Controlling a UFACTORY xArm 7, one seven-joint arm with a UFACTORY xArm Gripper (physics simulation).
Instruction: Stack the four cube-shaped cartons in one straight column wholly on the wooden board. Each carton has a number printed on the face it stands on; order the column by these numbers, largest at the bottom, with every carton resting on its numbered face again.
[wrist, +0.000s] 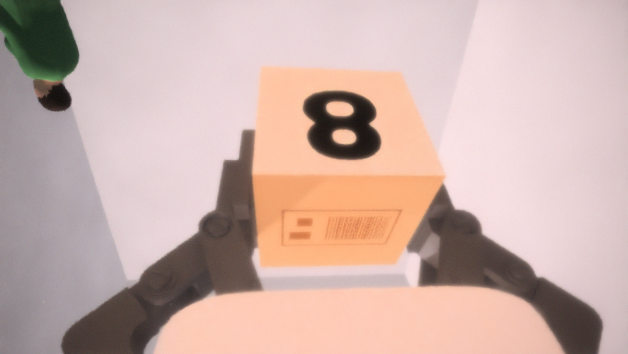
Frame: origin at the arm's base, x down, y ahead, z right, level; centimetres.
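Seen in the pictures: gripper, fingertip midpoint: (328, 155).
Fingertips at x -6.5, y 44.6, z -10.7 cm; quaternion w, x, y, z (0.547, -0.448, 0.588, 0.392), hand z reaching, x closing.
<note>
A point is followed by its place in that frame.
An orange carton (330, 192) {x -5.5, y 40.2, z -9.7 cm} is in the middle of the wrist view. A large black 8 is on its broad upper face in the picture, and a barcode label is on the face nearest the camera. My gripper (328, 155) {x -6.5, y 44.6, z -10.7 cm} is shut on this carton, with one dark finger at its left side and the other at its right side, mostly hidden behind it. The wooden board and the other three cartons do not show in the wrist view.
A person in a green top (45, 40) with dark hair appears upside down at the upper left, at a distance. Pale walls (550, 125) stand behind and to the sides. A pale rounded part of the arm (355, 322) {x -6.7, y 36.5, z -9.6 cm} fills the bottom of the view.
</note>
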